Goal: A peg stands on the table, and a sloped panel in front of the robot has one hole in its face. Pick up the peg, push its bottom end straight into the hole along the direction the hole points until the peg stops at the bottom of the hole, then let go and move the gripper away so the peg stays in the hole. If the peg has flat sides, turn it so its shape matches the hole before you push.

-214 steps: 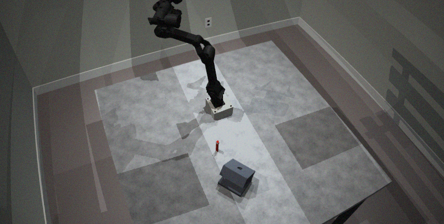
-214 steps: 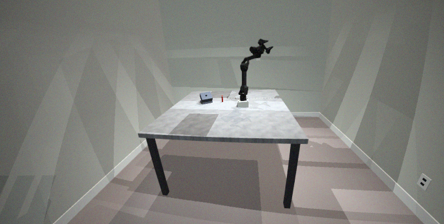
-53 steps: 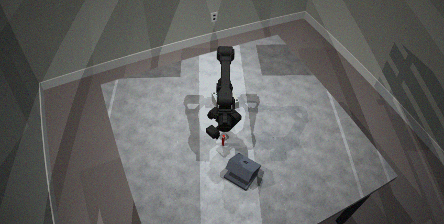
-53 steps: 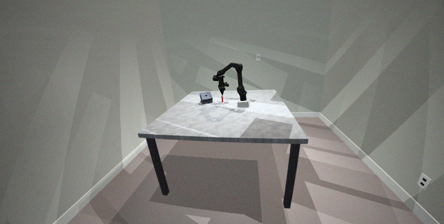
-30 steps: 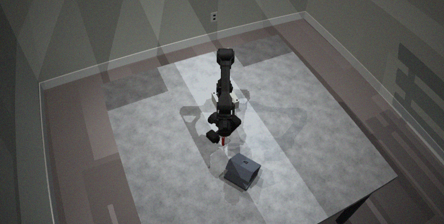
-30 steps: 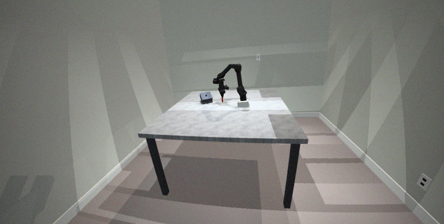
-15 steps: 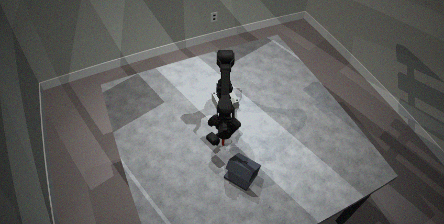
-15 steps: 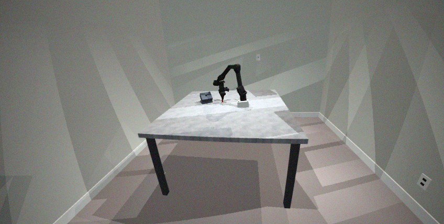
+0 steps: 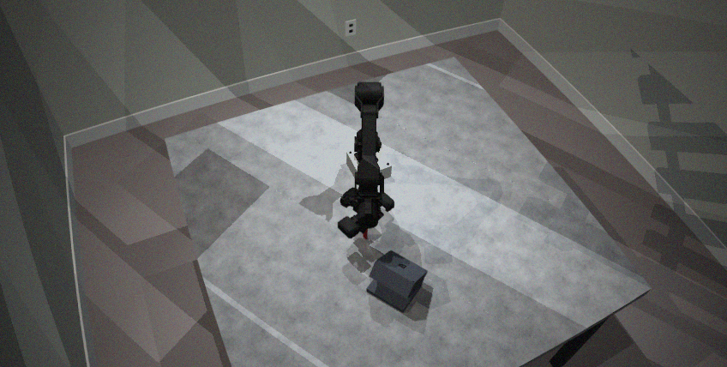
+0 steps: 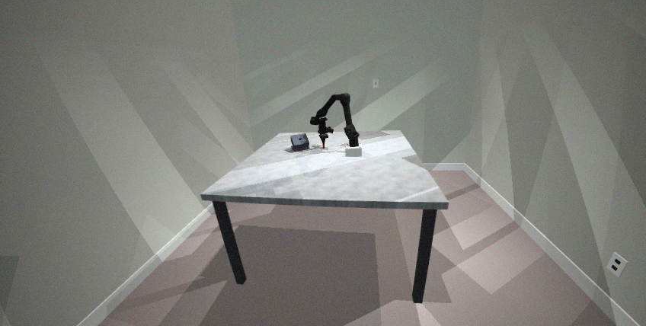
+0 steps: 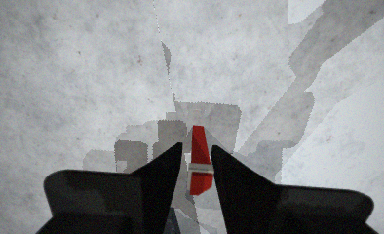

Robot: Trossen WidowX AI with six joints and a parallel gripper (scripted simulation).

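My gripper tip is now 200 mm short of the sloped grey panel, 10 mm to the right of it and 30 mm below it. Also, from my gripper tip: red peg: 20 mm above; flat dark foot: 210 mm ahead, 10 mm to the right, 30 mm below.
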